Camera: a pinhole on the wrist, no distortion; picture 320 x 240 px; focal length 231.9 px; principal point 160.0 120.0 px. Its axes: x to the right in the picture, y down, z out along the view. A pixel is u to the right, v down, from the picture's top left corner.
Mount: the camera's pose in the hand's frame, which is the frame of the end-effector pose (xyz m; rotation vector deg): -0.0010 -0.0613 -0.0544 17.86 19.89 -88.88
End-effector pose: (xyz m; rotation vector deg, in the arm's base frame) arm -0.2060 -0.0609 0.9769 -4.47 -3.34 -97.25
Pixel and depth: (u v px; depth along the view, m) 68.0 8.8 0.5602
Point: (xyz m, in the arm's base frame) -0.2495 0.2494 1.5073
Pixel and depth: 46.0 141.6 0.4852
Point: -0.2455 -0.0709 1.4649
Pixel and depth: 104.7 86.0 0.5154
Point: -0.3472 0.0626 1.4387
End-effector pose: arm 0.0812 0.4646 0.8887 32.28 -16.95 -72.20
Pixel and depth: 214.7 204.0 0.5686
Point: -0.3983 0.0825 0.9755
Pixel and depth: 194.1 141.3 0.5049
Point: -0.3644 0.2580 1.0100
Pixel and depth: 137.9 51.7 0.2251
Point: -0.1270 0.4597 0.9547
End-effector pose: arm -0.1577 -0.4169 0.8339 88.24 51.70 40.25
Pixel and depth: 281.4 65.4 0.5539
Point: -0.0302 -0.6734 0.2419
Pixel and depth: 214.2 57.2 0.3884
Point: -0.0363 -0.6271 0.4979
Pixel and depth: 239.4 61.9 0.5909
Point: 0.0305 -0.7264 0.2955
